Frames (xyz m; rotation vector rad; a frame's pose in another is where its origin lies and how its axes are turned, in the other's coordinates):
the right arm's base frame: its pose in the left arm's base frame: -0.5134 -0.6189 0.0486 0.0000 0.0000 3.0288
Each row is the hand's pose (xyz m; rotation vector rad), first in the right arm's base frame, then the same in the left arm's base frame.
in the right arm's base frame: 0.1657 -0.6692 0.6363 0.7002 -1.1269 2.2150
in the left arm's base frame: -0.6027 0.0647 0.6849 -0.9273 -0.5061 -0.6892
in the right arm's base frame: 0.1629 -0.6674 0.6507 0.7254 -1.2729 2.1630
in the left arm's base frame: -0.6001 0.0626 0.6993 -1.0461 -0.5203 -0.6607
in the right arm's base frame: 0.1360 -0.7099 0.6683 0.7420 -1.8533 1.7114
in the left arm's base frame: -0.5686 0.1018 0.7169 -1.6044 -0.5396 -0.6646
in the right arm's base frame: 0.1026 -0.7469 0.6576 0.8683 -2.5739 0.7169
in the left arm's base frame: -0.5313 0.1348 0.7062 -2.5135 -0.6928 -0.4901
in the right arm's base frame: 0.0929 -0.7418 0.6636 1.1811 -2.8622 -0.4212
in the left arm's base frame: -0.5222 0.1286 0.7122 2.7111 0.9437 0.0022
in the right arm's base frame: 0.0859 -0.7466 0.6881 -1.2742 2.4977 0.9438
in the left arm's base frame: -0.5147 0.1326 0.7367 2.2786 1.0049 -0.2881
